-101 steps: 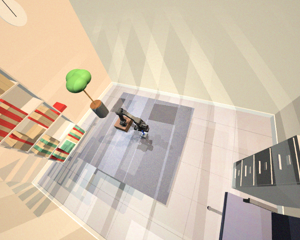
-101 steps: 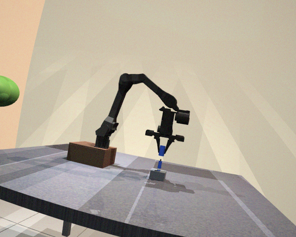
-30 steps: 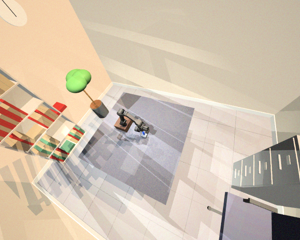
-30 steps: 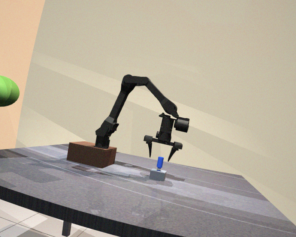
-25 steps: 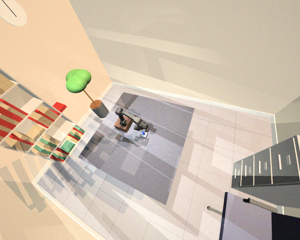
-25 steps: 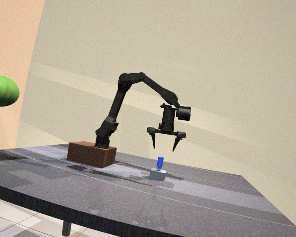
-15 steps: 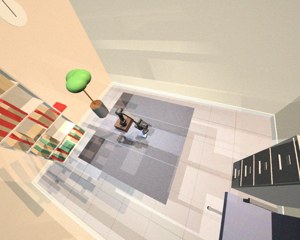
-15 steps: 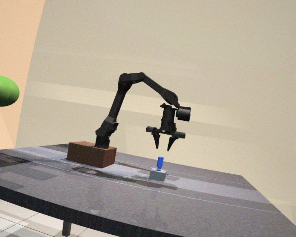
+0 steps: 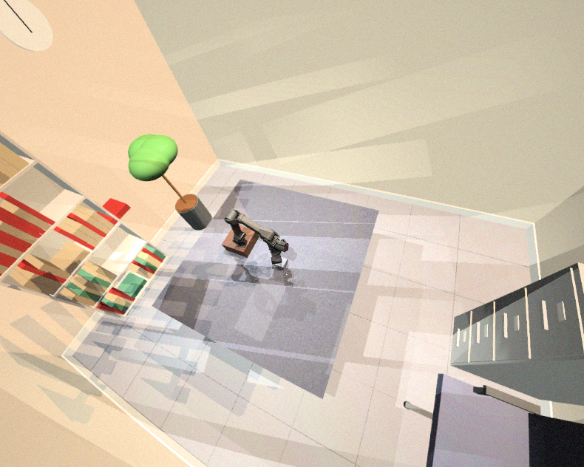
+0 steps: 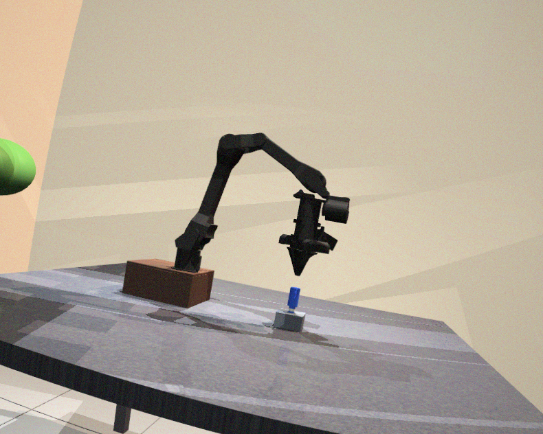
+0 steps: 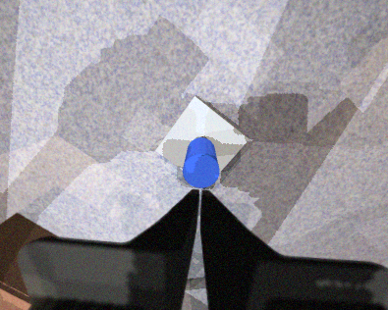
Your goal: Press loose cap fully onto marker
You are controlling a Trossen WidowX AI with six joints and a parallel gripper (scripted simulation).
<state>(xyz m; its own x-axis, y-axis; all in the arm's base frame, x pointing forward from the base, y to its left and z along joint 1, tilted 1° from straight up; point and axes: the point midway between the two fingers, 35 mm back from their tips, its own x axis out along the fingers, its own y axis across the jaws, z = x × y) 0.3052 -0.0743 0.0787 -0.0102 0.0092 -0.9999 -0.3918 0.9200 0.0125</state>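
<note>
Now: gripper tip 60 mm above the blue cap. Also, from my gripper tip: grey holder block: 120 mm below.
</note>
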